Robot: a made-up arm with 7 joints. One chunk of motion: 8 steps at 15 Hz.
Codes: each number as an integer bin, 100 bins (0 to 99) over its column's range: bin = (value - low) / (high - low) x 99, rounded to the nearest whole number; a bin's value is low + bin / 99 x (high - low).
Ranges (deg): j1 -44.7..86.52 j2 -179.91..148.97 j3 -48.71..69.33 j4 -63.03..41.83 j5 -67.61..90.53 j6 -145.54..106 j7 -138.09..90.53
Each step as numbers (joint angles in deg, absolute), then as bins.
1 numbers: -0.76 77.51 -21.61 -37.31 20.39 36.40 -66.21
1 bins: 33 77 23 24 55 72 31
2 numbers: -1.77 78.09 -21.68 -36.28 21.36 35.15 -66.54
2 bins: 32 78 23 25 56 71 31
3 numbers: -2.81 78.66 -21.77 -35.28 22.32 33.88 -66.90
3 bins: 32 78 23 26 56 71 31
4 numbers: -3.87 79.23 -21.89 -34.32 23.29 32.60 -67.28
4 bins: 31 78 22 27 57 70 31
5 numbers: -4.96 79.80 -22.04 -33.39 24.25 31.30 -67.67
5 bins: 30 78 22 28 58 70 30
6 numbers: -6.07 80.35 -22.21 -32.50 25.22 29.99 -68.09
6 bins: 29 78 22 29 58 69 30
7 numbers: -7.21 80.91 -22.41 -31.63 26.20 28.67 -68.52
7 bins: 28 79 22 30 59 69 30
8 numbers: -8.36 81.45 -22.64 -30.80 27.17 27.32 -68.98
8 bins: 27 79 22 30 59 68 30
